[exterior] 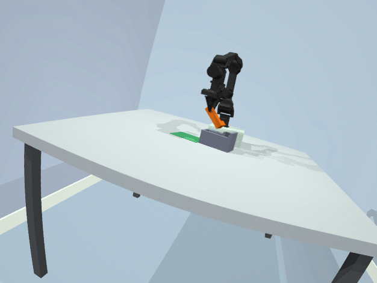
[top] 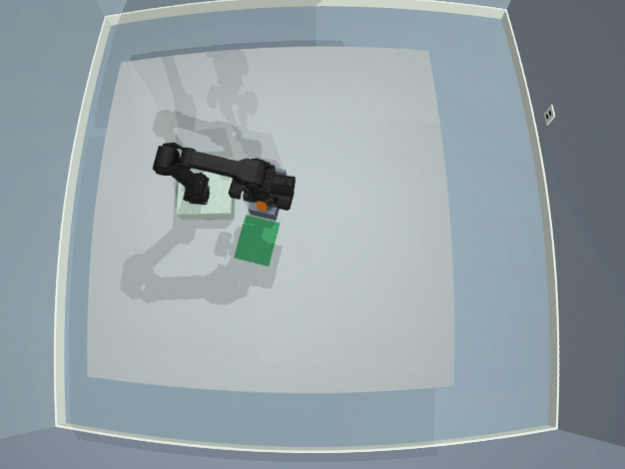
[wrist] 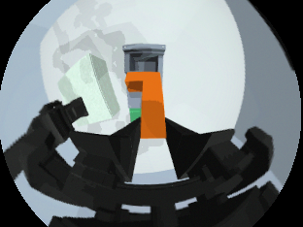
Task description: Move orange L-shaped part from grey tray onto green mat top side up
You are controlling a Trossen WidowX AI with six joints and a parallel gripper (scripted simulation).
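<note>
Now: gripper tip 170 mm above the green mat, 90 mm to the left of it and 30 mm past it. From my gripper tip the other things lie so: orange L-shaped part 40 mm to the left, 30 mm below, 10 mm behind.
</note>
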